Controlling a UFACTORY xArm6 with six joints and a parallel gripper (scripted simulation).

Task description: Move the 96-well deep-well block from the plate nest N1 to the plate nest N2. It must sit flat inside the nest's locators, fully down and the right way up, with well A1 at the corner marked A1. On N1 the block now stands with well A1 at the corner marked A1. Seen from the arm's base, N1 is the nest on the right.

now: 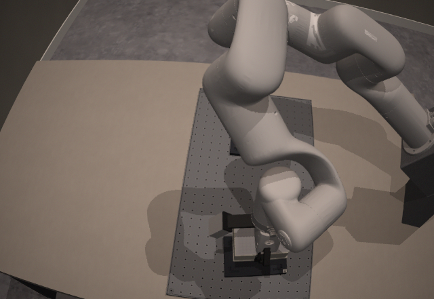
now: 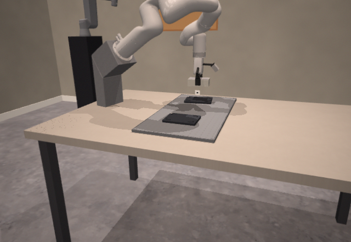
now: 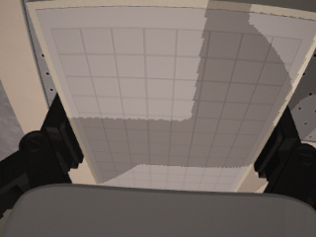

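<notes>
Right now my hand is 11 cm above the plate nest N2. From my hand the other things lie so: plate nest N1: 37 cm to the right, 11 cm below, 4 cm ahead; white corner mark: 11 cm below, 8 cm behind, 4 cm to the left; 96-well deep-well block: right at my hand.
</notes>
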